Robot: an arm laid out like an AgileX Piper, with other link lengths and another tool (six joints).
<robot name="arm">
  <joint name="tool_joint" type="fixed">
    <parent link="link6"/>
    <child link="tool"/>
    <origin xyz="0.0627 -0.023 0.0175" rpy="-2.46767 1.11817 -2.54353"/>
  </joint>
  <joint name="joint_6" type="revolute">
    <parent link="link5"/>
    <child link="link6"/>
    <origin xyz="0.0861 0 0.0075"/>
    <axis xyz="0.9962 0 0.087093"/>
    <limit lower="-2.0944" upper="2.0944"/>
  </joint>
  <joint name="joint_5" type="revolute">
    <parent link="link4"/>
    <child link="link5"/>
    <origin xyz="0 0 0"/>
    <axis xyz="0 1 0"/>
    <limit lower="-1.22" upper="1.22"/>
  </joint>
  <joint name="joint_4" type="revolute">
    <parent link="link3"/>
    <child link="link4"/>
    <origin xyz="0.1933 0 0.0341"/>
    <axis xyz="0.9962 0 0.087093"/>
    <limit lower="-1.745" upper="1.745"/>
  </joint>
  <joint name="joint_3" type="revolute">
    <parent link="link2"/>
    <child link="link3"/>
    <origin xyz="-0.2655 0 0.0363"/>
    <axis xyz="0 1 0"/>
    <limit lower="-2.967" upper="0"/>
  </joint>
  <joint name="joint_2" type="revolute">
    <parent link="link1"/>
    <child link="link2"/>
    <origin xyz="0 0 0"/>
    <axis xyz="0 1 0"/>
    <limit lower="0" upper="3.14"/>
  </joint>
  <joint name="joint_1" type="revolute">
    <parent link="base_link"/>
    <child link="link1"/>
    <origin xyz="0 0 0.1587"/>
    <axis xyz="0 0 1"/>
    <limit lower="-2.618" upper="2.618"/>
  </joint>
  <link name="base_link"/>
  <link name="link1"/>
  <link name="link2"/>
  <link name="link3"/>
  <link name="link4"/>
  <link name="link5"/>
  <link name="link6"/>
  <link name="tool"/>
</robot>
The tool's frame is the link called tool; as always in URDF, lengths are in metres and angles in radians.
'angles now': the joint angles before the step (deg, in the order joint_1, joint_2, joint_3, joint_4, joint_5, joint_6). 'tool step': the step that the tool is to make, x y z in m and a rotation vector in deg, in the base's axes. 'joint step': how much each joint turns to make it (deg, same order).
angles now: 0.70 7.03 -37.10 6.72 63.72 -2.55
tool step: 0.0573 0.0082 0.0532 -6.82 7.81 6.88
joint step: 0.43 23.39 -14.13 1.98 -0.11 -10.09
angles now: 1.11 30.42 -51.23 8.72 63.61 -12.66
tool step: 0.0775 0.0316 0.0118 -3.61 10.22 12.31
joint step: 9.87 22.94 -11.70 0.12 -0.23 -3.63
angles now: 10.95 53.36 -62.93 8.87 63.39 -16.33
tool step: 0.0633 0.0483 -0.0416 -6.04 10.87 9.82
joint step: 9.64 19.83 -4.79 -2.29 -2.86 -1.08
